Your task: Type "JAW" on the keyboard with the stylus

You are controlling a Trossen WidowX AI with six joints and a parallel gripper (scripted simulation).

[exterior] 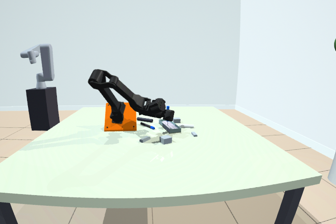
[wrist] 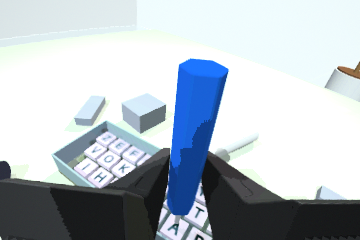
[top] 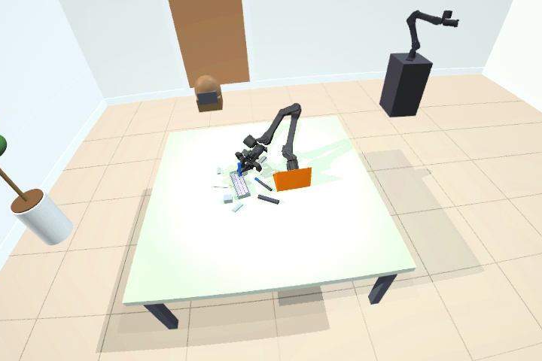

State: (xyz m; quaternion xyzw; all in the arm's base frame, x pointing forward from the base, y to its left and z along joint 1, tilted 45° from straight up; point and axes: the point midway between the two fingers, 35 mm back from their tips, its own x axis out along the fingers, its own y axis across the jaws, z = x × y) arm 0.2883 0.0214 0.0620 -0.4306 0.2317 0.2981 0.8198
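Right now my gripper tip is 4 cm short of the j key, 4 cm to the left of it and 7 cm above it. From my gripper tip the other things lie so: white stick: 12 cm ahead, 2 cm to the left, 7 cm below; then black-and-blue pen: 12 cm behind, 2 cm to the left, 8 cm below; then blue stylus: 1 cm behind, 1 cm to the right, 2 cm below.
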